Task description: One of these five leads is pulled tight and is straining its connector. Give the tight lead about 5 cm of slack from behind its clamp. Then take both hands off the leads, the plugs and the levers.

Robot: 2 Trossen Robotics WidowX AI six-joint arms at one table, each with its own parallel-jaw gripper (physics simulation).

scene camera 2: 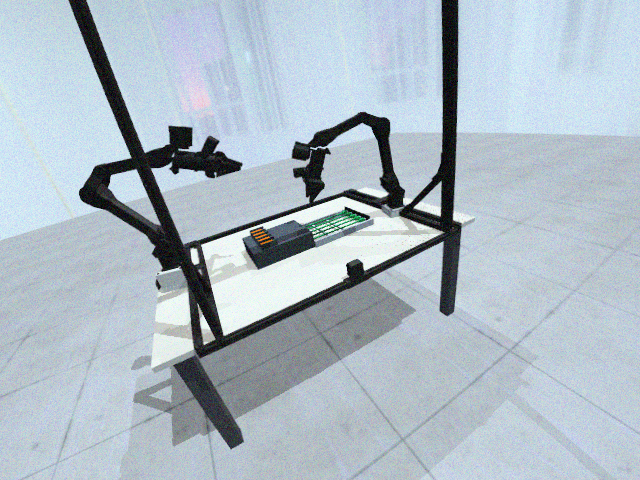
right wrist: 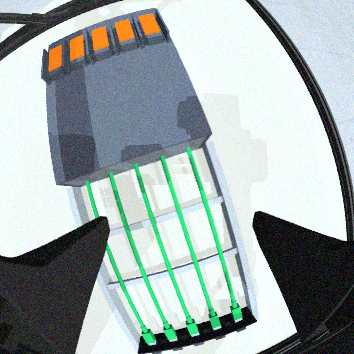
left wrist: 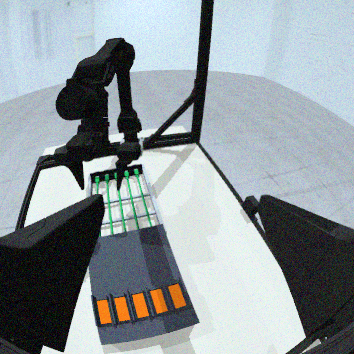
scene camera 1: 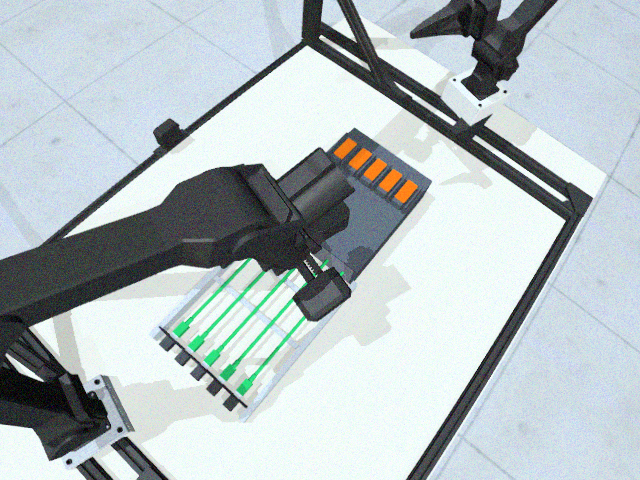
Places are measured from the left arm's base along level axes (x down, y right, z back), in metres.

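Pixels of known places: left gripper, between the fingertips: (scene camera 2: 241, 166) (left wrist: 184, 203) (scene camera 1: 388, 15); right gripper, between the fingertips: (scene camera 2: 308, 200) (right wrist: 182, 222) (left wrist: 99, 189) (scene camera 1: 306, 258); left arm's base, origin of its link: (scene camera 2: 172, 265) (scene camera 1: 479, 86); right arm's base, origin of its link: (scene camera 2: 395, 205) (scene camera 1: 83, 420).
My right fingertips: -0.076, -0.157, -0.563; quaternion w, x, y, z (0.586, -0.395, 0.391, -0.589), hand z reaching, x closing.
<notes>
Ahead of a thing's pixels: the offset from my right fingertips to its top centre, as dx, dy, dz. "spot": to the spot under its first point. Level surfaces: height alone.
Several green leads @[spot: +0.126, +0.013, +0.056] (right wrist: 163, 160) run side by side from a dark grey box @[+0.065, +0.084, +0.168] (right wrist: 135, 105) (scene camera 1: 372, 217) (left wrist: 127, 265) (scene camera 2: 284, 232) to green plugs @[+0.123, -0.022, -0.188] (right wrist: 192, 328) (scene camera 1: 212, 357) in a black strip. All look nearly straight; I cannot tell which is tight. Orange levers @[+0.071, +0.101, +0.223] (right wrist: 100, 38) (scene camera 1: 375, 169) (left wrist: 140, 305) lie in a row at the box's far end from the plugs. My right gripper (right wrist: 182, 222) (left wrist: 99, 189) is open and empty above the leads, its fingers apart across them. My left gripper (left wrist: 184, 203) is open and empty, raised off the box's lever end. Its other fingertip is cut off in scene camera 1.
A light grey frame with crossbars @[spot: +0.132, -0.022, -0.004] (right wrist: 192, 208) lies under the leads. The right arm (scene camera 1: 222, 217) hides part of the leads and box in scene camera 1. Black rails edge the white table @[dx +0.153] (scene camera 1: 465, 258) (scene camera 2: 248, 304). A small black block @[spot: +0.104, +0.395, -0.056] (scene camera 1: 168, 133) (scene camera 2: 355, 269) sits on one rail.
</notes>
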